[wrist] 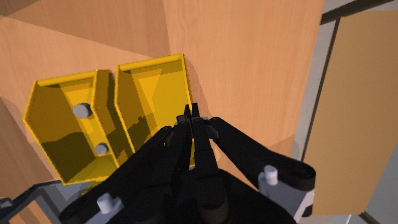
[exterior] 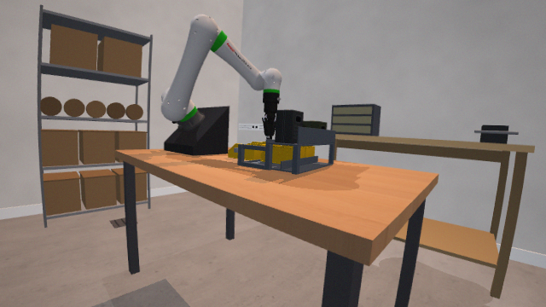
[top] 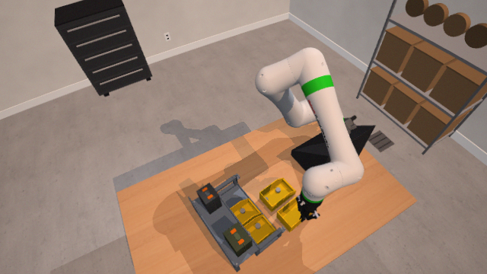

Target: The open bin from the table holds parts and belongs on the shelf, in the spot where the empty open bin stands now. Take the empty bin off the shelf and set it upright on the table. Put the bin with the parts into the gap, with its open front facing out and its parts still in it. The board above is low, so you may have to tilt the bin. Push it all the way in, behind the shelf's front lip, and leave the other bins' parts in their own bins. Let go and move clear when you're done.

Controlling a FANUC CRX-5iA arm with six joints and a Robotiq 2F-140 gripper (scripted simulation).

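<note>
Now: hand 21 cm to the left of the grey round part, 7 cm above it and 2 cm past it. From my hand the other things lie so: grey shelf: 25 cm ahead, 20 cm to the right, 2 cm below.
</note>
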